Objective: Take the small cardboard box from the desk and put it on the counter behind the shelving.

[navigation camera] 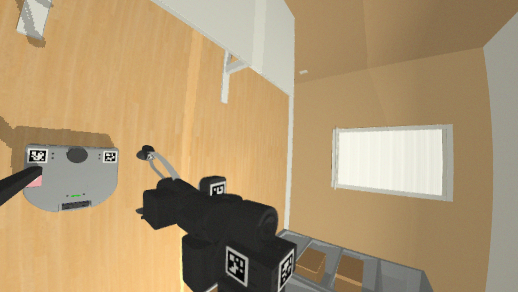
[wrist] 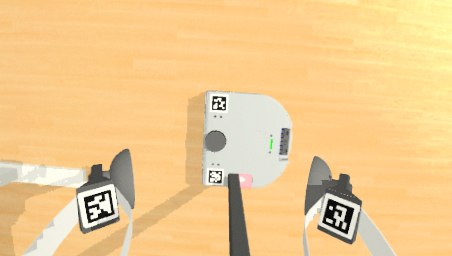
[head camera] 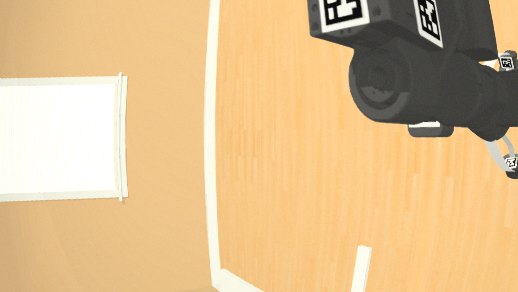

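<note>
My gripper is open, its fingertips wide apart with no object between them. In the wrist view it points down at the floor, over the robot's own base. The small cardboard box does not show in these views. A white table-like top with a white foot runs along the wall at the top of the navigation view; I cannot tell whether it is the desk or the counter. Grey shelving stands at the bottom right of that view, partly hidden by my arm.
Brown boxes lie in the shelving. A white window is in the tan wall. The grey robot base stands on the wood floor. A white strip shows low in the head view.
</note>
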